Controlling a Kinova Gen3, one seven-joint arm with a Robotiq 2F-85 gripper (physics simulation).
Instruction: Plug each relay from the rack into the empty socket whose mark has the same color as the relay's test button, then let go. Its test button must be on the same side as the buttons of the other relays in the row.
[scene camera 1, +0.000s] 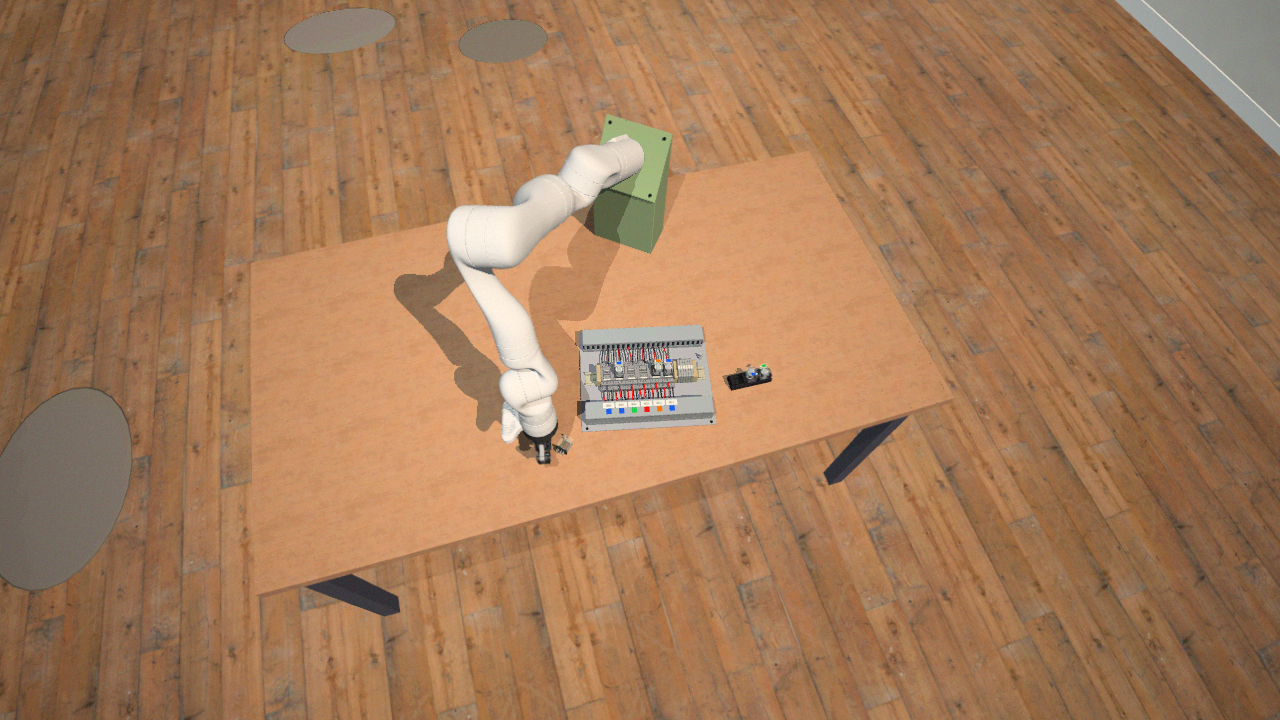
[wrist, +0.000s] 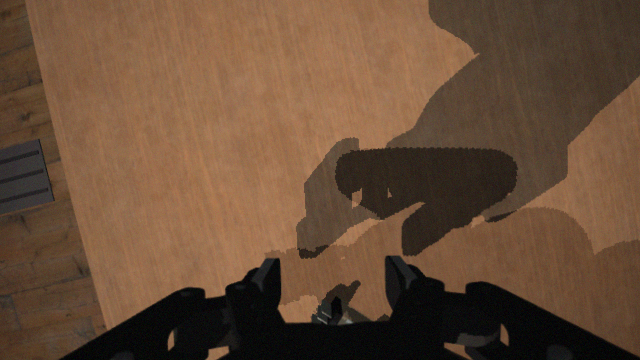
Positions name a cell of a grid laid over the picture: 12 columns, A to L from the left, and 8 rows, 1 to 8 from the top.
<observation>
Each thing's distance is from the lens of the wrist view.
my gripper (wrist: G7): 17 cm
relay (wrist: G7): 18 cm
</observation>
